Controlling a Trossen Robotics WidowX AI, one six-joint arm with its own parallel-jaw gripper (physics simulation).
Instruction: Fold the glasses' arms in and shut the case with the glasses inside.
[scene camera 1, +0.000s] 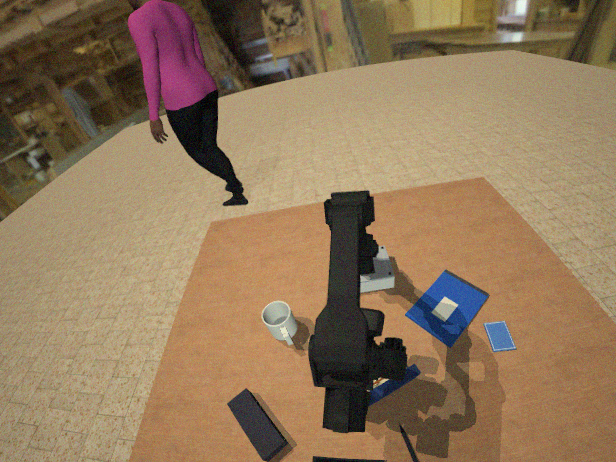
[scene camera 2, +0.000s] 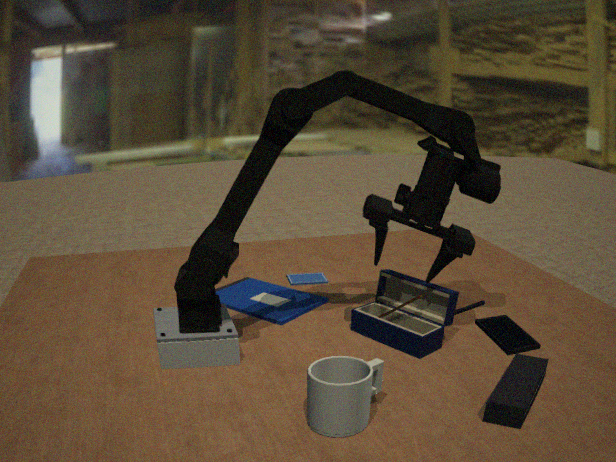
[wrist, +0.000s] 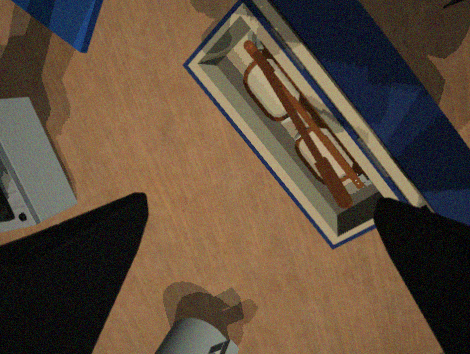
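Where they show: gripper, fingertip midpoint: (scene camera 2: 401, 273) (wrist: 262, 206); arm's base, link origin: (scene camera 1: 362, 266) (scene camera 2: 198, 324).
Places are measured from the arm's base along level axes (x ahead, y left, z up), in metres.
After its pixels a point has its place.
The blue case (scene camera 1: 402, 384) @[y 0.055, x 0.366, z 0.038 m] (scene camera 2: 390, 337) @[y -0.030, x 0.309, z -0.037 m] (wrist: 265, 155) @[y -0.016, x 0.307, z -0.015 m] stands open on the table. Its lid (scene camera 2: 435, 306) @[y -0.020, x 0.392, z 0.005 m] (wrist: 350, 50) @[y 0.031, x 0.365, z 0.041 m] is tilted up and back along the hinge side. The brown glasses (scene camera 2: 400, 306) @[y 0.001, x 0.334, z 0.004 m] (wrist: 289, 102) @[y 0.015, x 0.332, z -0.004 m] lie in the case. In the wrist view both glasses' arms lie folded across the lenses, crossing at a shallow angle. In the scene camera 2 view one arm slants up, its end above the rim in front of the lid. My gripper (scene camera 2: 402, 272) @[y -0.017, x 0.325, z 0.069 m] (wrist: 262, 206) @[y -0.017, x 0.325, z 0.069 m] is wide open and empty, above the case. The fingertips are hidden in the scene camera 1 view.
A grey mug (scene camera 1: 277, 325) @[y -0.233, x 0.201, z 0.029 m] (scene camera 2: 340, 400) @[y -0.280, x 0.155, z 0.008 m] (wrist: 192, 340) @[y -0.205, x 0.180, z -0.025 m], a blue book (scene camera 1: 430, 305) @[y 0.178, x 0.133, z -0.047 m] (scene camera 2: 250, 310) @[y 0.164, x 0.103, z -0.047 m] with a pale block, a small blue card (scene camera 1: 500, 336) @[y 0.338, x 0.251, z -0.050 m] (scene camera 2: 307, 278) @[y 0.332, x 0.248, z -0.050 m], a dark box (scene camera 1: 257, 425) @[y -0.265, x 0.437, z -0.020 m] (scene camera 2: 515, 392) @[y -0.307, x 0.401, z -0.020 m], a black phone-like slab (scene camera 2: 507, 334) @[y -0.079, x 0.524, z -0.047 m] and a pen (scene camera 2: 470, 307) @[y 0.071, x 0.518, z -0.049 m] lie around.
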